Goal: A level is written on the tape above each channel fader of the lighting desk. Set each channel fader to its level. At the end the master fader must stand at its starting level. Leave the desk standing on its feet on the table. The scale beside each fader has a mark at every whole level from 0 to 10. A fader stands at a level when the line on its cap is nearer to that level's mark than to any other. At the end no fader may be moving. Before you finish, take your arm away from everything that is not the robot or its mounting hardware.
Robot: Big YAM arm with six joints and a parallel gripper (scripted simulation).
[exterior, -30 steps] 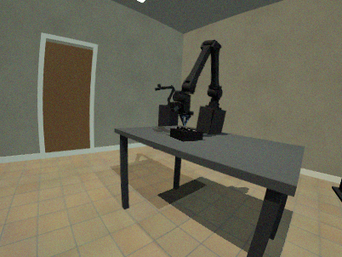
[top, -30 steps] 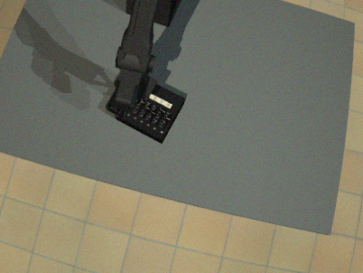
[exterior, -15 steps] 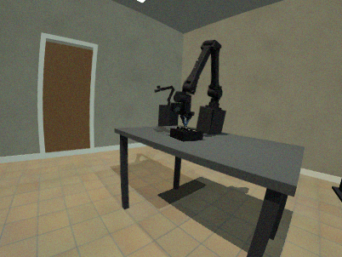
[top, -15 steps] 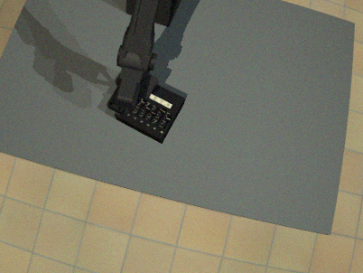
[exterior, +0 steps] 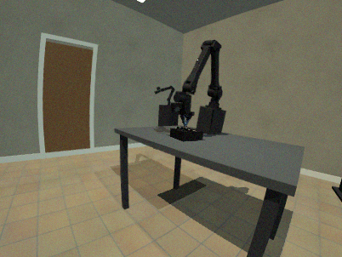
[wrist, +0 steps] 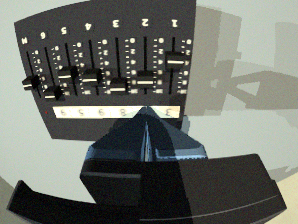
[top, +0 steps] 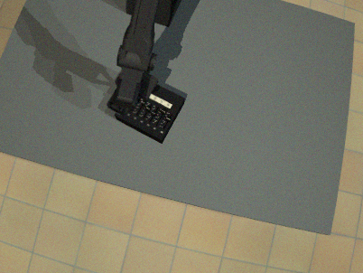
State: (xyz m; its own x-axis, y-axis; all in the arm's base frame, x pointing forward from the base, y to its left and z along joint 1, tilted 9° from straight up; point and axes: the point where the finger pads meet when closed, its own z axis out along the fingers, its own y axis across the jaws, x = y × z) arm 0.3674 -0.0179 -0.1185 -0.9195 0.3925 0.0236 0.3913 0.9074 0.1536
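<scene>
Now: hand 40 mm to the left of the fader cap 1, 30 mm short of it and 20 mm above it. Also, from my hand: master fader cap (90 mm to the left, 70 mm ahead, 20 mm below); then fader cap 4 (40 mm ahead, 30 mm to the left, 20 mm below); then fader cap 5 (60 mm ahead, 50 mm to the left, 20 mm below).
</scene>
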